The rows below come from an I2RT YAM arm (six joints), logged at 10 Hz.
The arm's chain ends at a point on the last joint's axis. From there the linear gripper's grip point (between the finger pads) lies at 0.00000 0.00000 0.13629 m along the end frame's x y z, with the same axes.
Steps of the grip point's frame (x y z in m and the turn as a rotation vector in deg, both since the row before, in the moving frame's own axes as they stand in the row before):
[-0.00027 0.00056 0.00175 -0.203 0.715 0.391]
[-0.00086 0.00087 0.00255 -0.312 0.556 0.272]
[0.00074 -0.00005 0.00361 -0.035 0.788 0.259]
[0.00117 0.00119 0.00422 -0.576 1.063 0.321]
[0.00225 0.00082 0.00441 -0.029 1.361 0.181]
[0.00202 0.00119 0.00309 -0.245 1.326 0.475]
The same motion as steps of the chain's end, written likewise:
[-0.00197 0.00007 0.00176 -0.203 0.715 0.391]
[-0.00218 0.00012 0.00256 -0.312 0.556 0.272]
[-0.00113 -0.00014 0.00362 -0.035 0.788 0.259]
[-0.00135 -0.00019 0.00425 -0.576 1.063 0.321]
[-0.00099 0.00075 0.00445 -0.029 1.361 0.181]
[-0.00113 0.00059 0.00313 -0.245 1.326 0.475]

